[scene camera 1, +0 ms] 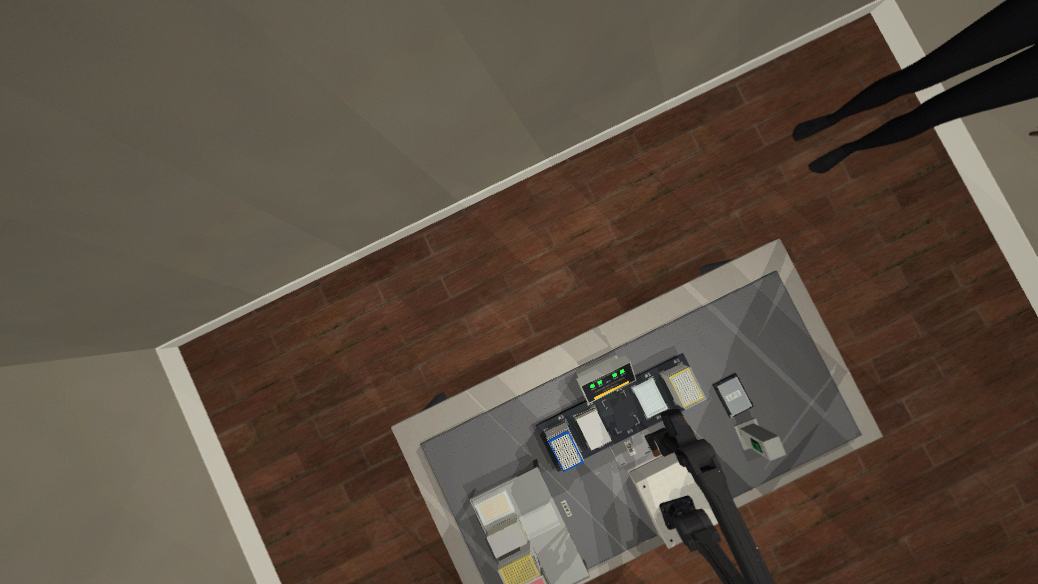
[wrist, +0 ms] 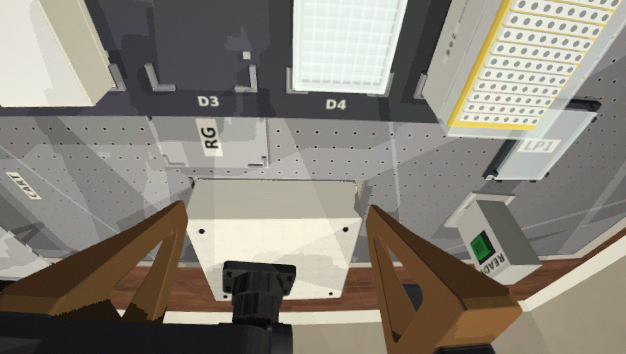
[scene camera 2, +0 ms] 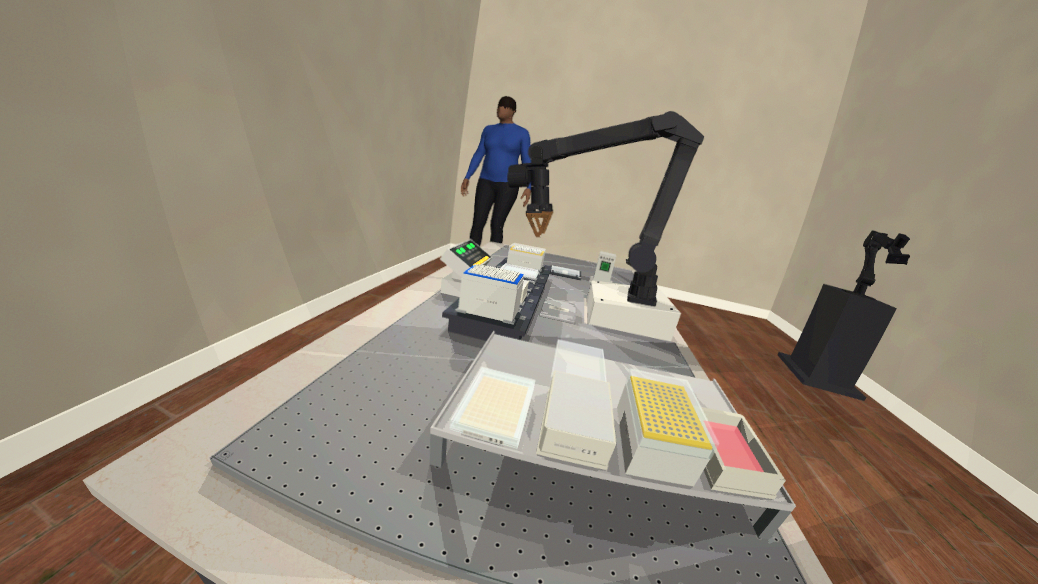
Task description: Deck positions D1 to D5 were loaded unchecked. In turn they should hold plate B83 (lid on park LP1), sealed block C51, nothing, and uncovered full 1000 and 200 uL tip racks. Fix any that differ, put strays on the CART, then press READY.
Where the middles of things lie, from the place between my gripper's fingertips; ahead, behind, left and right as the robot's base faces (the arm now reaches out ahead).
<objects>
Now: hand 60 mm short of the white plate (scene camera 1: pixel 647 393), 40 mm to the left of it and 140 mm above it. Also, from my hand: white box with green button (scene camera 1: pixel 751 435): 200 mm behind, 390 mm to the right, 140 mm below; then pad marked RG (scene camera 1: pixel 634 447): 120 mm behind, 80 mm to the left, 200 mm below; then pad marked LP1 (wrist: pixel 491 171): 40 mm behind, 370 mm to the right, 190 mm below.
</objects>
